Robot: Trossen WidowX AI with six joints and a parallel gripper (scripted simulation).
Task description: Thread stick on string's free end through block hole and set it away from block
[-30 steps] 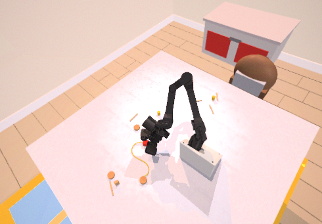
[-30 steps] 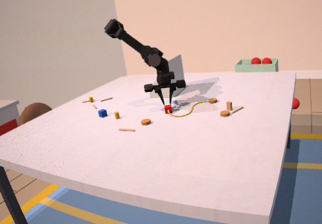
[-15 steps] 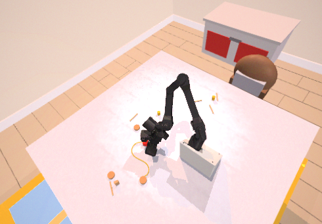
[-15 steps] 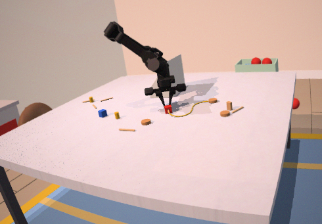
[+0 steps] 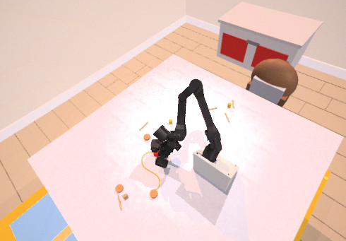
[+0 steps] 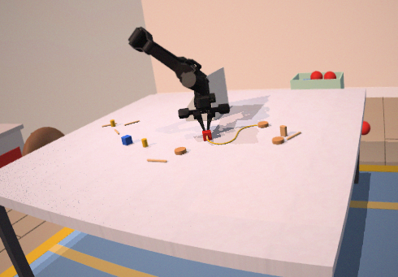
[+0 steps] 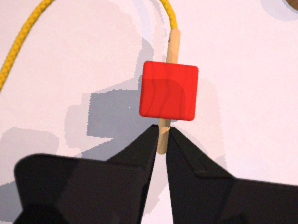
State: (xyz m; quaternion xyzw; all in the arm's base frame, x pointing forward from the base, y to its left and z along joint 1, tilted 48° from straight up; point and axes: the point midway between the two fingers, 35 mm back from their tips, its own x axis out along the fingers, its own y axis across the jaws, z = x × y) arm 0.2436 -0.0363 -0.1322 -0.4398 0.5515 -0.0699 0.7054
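Right now my gripper tip is 20 mm short of the red block and 10 mm to the right of it. From my gripper tip the other things lie so: thin wooden stick: 40 mm ahead, 20 mm to the left; then yellow peg: 90 mm ahead, 210 mm to the right; then small wooden block: 280 mm to the left, 10 mm above.
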